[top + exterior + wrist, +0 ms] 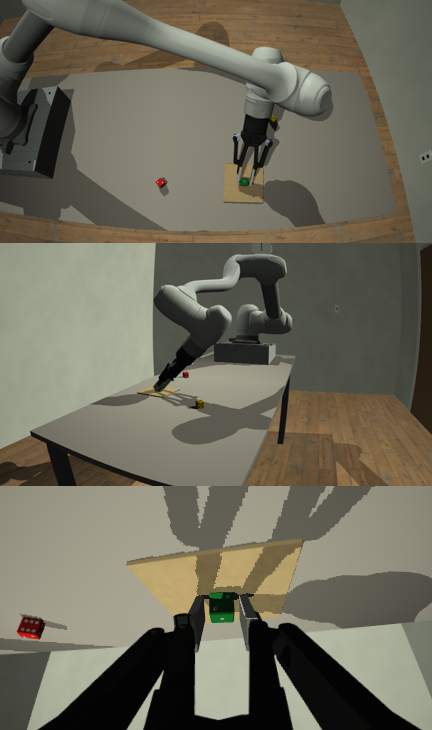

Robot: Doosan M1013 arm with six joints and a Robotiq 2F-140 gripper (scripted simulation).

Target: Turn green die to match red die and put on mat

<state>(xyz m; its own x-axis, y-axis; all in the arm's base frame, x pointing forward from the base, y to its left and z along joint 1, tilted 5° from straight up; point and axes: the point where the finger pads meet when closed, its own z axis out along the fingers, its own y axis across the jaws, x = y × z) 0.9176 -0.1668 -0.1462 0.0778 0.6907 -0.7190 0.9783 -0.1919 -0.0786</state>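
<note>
The green die is 2 cm to the right of my hand and 2 cm below it. The rest, counted from my hand: tan mat: 2 cm to the right, 4 cm below; red die: 30 cm behind, 2 cm to the right, 3 cm below; yellow die: 13 cm ahead, 22 cm to the left, 3 cm below.
</note>
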